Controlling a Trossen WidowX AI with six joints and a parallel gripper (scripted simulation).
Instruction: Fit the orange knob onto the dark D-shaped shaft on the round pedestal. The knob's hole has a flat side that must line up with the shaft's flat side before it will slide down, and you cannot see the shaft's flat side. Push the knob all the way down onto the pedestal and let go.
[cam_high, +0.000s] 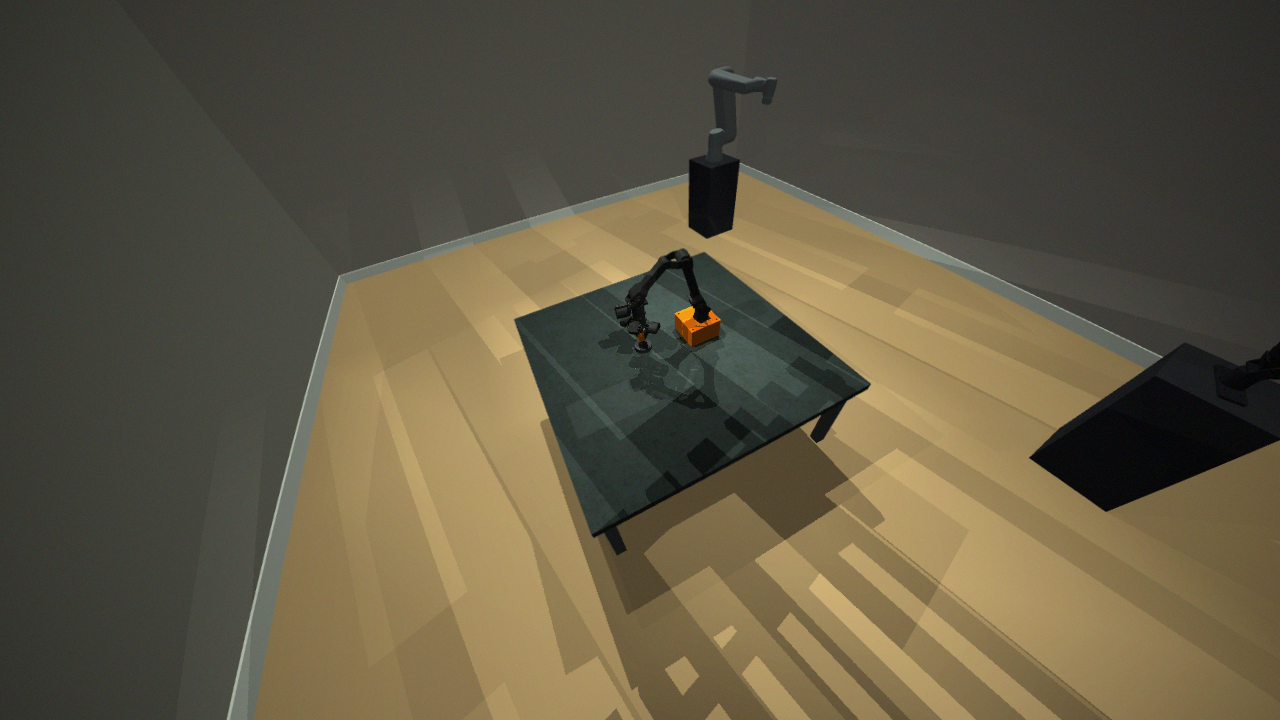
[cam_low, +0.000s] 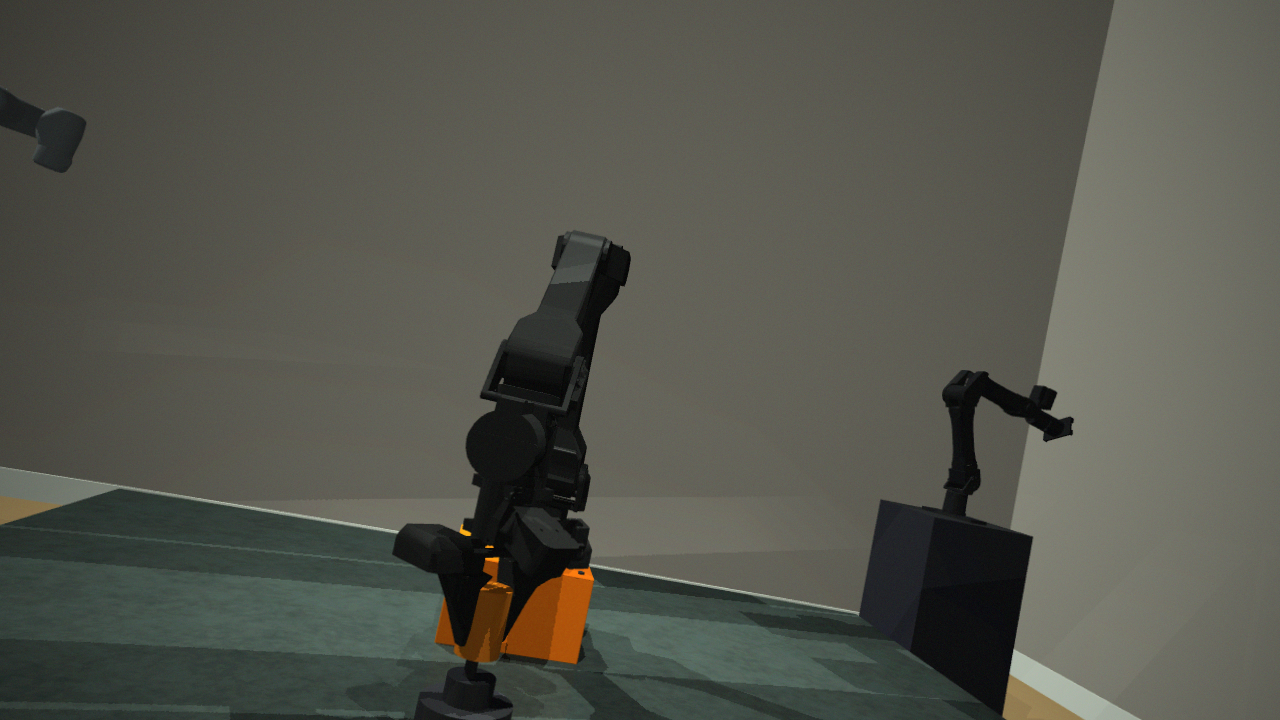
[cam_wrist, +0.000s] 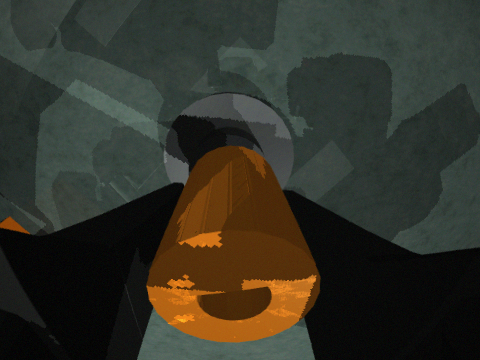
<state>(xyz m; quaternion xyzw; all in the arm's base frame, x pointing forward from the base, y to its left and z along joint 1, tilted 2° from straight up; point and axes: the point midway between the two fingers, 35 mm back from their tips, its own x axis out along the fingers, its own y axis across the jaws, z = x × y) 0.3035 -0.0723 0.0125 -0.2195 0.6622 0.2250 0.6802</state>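
Right now my gripper tip is 2 cm below the orange knob. Round my gripper tip: round dark pedestal (4 cm below).
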